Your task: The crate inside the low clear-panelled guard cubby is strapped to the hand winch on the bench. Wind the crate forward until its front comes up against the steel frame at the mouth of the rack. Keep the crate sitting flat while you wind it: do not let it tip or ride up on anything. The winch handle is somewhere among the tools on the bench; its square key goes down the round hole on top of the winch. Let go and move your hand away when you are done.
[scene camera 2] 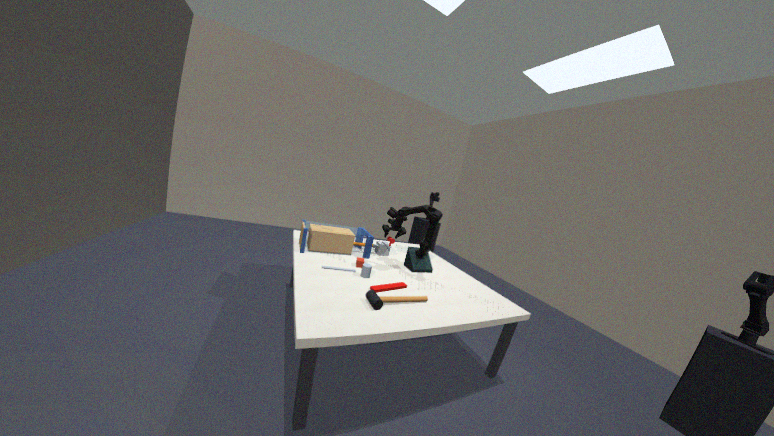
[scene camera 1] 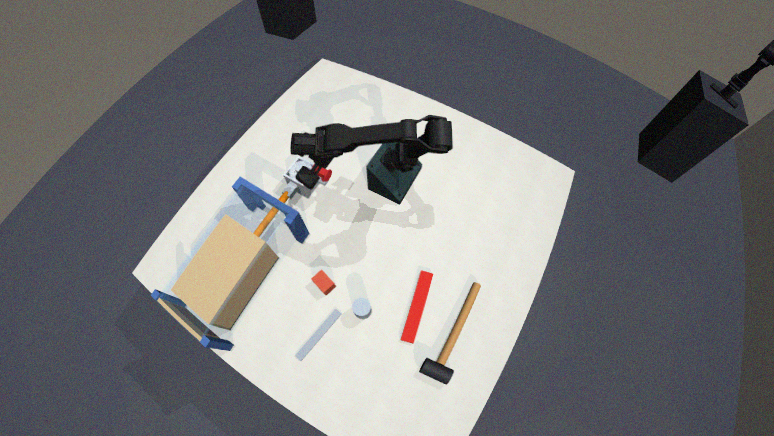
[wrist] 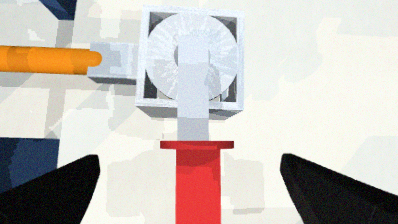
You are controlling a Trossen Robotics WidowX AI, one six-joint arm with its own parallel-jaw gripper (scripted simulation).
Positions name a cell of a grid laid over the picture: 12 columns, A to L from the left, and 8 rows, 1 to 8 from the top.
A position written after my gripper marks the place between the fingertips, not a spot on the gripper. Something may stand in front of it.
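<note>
There is a hammer (scene camera 1: G7) in this scene, and a red bar (scene camera 1: G6) as well. In the wrist view the bar is out of frame, and the hammer is out of frame in the wrist view too. That same view does show my gripper (wrist: F6).
</note>
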